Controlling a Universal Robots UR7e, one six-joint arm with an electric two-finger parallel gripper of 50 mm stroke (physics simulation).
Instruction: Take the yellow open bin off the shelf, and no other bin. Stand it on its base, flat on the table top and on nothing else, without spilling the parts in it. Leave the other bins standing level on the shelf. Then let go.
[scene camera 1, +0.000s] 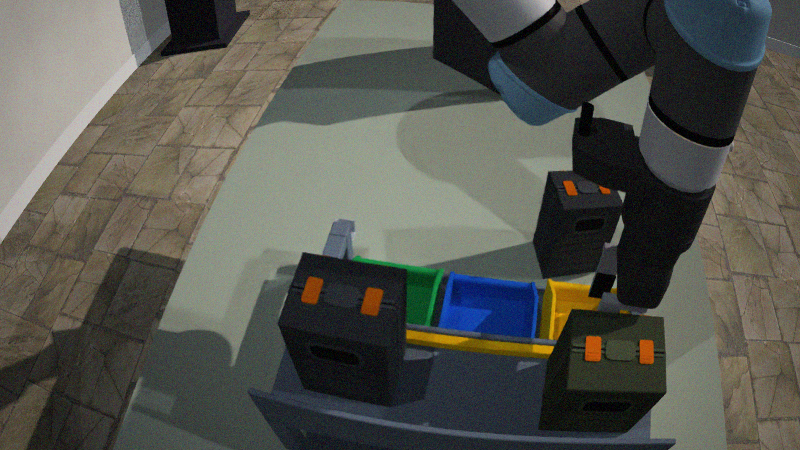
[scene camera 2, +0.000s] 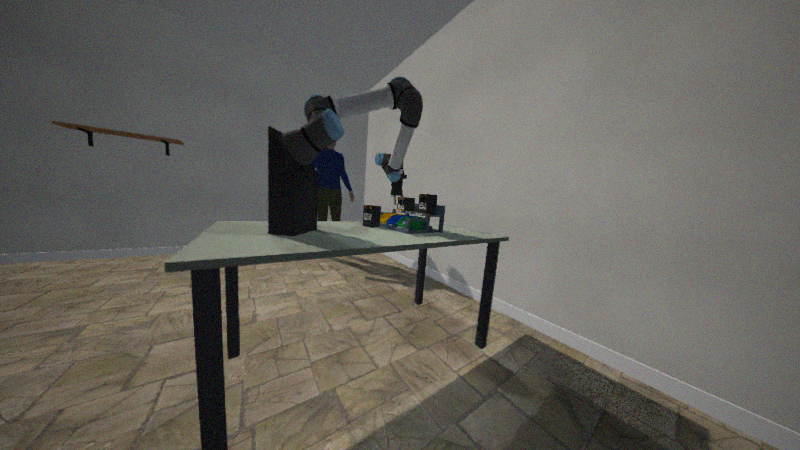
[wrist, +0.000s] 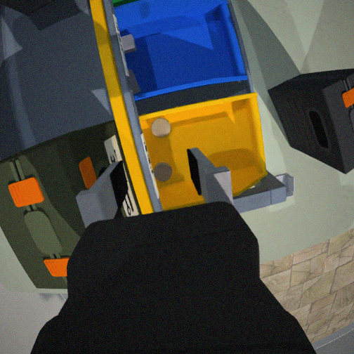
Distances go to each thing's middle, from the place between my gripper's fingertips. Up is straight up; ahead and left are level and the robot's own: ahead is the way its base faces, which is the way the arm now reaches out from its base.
The yellow open bin (scene camera 1: 559, 298) is 40 mm behind my hand, 20 mm to the left of it and 100 mm below it. Round my hand: shelf side rail (wrist: 253, 198) 40 mm behind, 80 mm to the left, 70 mm below; then yellow strip (scene camera 1: 412, 337) 10 mm ahead, 110 mm to the right, 40 mm below; then blue bin (scene camera 1: 476, 304) 50 mm behind, 100 mm to the right, 100 mm below.
